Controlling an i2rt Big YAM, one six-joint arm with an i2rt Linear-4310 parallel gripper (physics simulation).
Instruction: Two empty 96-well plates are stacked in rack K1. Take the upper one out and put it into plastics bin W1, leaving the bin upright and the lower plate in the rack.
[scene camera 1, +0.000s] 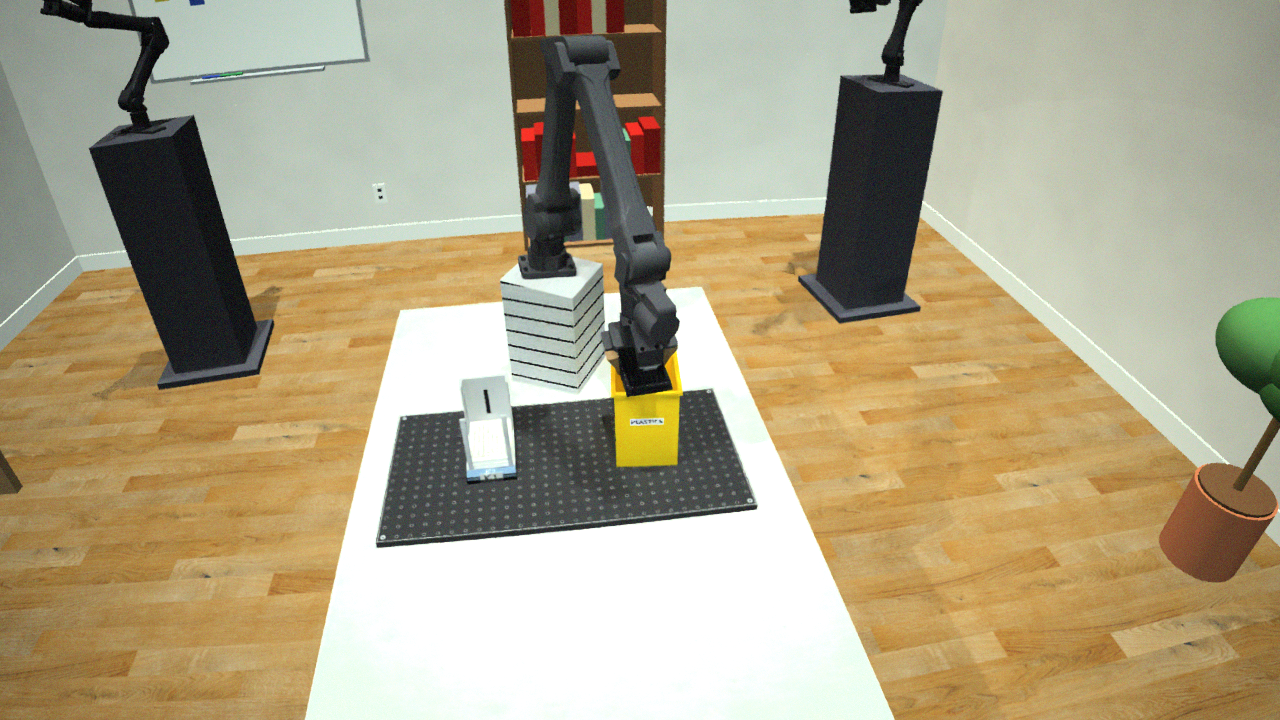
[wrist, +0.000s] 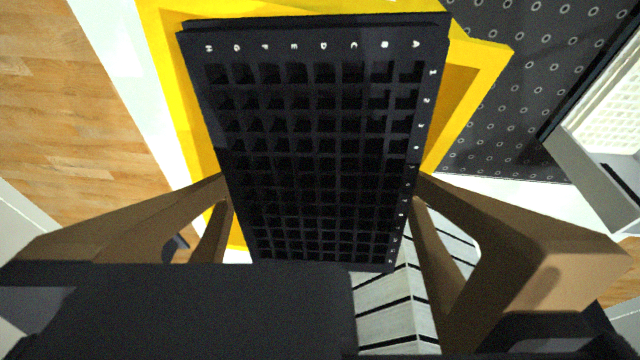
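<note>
A black 96-well plate (scene camera 1: 646, 381) (wrist: 320, 150) is held across its width between the fingers of my gripper (wrist: 320, 179). The plate is over the mouth of the yellow plastics bin W1 (scene camera 1: 646, 443) (wrist: 452, 120), which stands upright. In the wrist view the bin's rim shows around the plate; how far the plate reaches into the mouth is hard to tell. Rack K1 (scene camera 1: 486, 399) (wrist: 582, 175) stands to the left of the bin in the scene view. A white plate (scene camera 1: 488, 442) (wrist: 617, 110) lies in the rack.
Bin and rack stand on the black perforated board (scene camera 1: 572, 501) (wrist: 520, 95) on the white table (scene camera 1: 572, 626). A white block with dark stripes (scene camera 1: 547, 335) (wrist: 385, 305) carries the arm's base behind the board. A bookshelf (scene camera 1: 660, 80) and two pillars with arms stand farther back.
</note>
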